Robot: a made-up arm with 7 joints.
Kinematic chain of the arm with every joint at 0, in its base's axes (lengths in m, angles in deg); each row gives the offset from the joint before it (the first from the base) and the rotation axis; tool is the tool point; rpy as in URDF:
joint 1: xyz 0 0 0.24 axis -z
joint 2: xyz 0 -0.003 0.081 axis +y
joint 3: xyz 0 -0.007 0.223 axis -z
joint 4: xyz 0 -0.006 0.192 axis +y
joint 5: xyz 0 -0.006 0.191 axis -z
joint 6: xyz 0 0 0.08 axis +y
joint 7: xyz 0 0 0.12 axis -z
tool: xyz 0 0 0 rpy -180 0 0
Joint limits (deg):
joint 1: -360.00..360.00
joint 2: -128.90..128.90
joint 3: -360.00..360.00
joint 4: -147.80..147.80
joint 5: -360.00..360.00
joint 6: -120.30..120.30
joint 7: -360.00..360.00
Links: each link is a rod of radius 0.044 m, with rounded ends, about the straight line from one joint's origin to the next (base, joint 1, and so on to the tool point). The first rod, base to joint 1, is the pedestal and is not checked.
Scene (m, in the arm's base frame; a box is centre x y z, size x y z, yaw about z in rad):
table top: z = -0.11
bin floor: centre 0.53 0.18 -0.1 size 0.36 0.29 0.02 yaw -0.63
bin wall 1: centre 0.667 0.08 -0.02 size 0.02 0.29 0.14 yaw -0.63
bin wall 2: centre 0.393 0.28 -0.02 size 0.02 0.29 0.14 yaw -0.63
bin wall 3: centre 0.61 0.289 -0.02 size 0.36 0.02 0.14 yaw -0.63
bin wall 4: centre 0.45 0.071 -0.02 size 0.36 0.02 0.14 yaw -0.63
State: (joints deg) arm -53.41 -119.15 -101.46 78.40 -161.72 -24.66 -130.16
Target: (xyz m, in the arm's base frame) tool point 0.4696 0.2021 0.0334
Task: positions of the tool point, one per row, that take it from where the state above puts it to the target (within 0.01 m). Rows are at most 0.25 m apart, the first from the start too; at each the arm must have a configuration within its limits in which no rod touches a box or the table.
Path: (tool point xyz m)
1: -0.4644 -0.2160 0.0746
2: -0.3588 -0.3556 0.0883
3: -0.1961 -0.4638 0.1151
4: 0.0082 -0.5079 0.1637
5: 0.2185 -0.4636 0.2368
6: 0.3730 -0.3458 0.1989
7: 0.4733 -0.1782 0.1737
8: 0.5061 0.0138 0.1630
9: 0.4696 0.2021 0.1675
10: 0.4744 0.2032 0.1017
11: 0.4696 0.2021 0.0334

